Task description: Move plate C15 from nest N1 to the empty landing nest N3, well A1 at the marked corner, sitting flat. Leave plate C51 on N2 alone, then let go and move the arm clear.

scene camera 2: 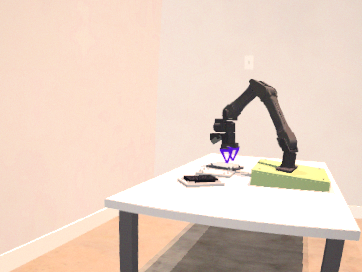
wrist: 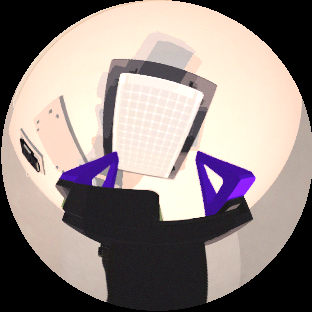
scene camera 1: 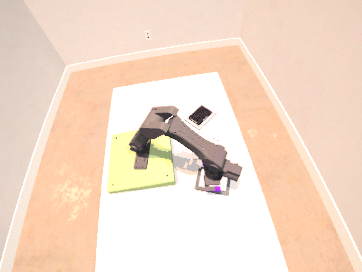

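A white gridded plate [scene camera 2: 225, 164] [wrist: 155, 125] lies in a dark nest [scene camera 1: 205, 189] [wrist: 150, 67]. My gripper [scene camera 1: 210, 176] [scene camera 2: 229, 160] [wrist: 156, 154] is open and empty, pointing down above this plate, its purple fingers apart. The arm hides part of the plate and nest in scene camera 1. A light empty nest [scene camera 2: 215, 172] [wrist: 55, 127] with small pegs lies beside the dark nest. A black plate [scene camera 1: 201, 115] [scene camera 2: 201, 178] [wrist: 30, 154] sits in another light nest [scene camera 1: 196, 125]. No plate or nest labels or well A1 mark are readable.
The arm stands on a yellow-green base block [scene camera 1: 122, 175] [scene camera 2: 305, 175] on the white table [scene camera 1: 150, 225] [scene camera 2: 225, 204]. The empty nest lies between the dark nest and the black plate's nest. Walls surround the table at a distance.
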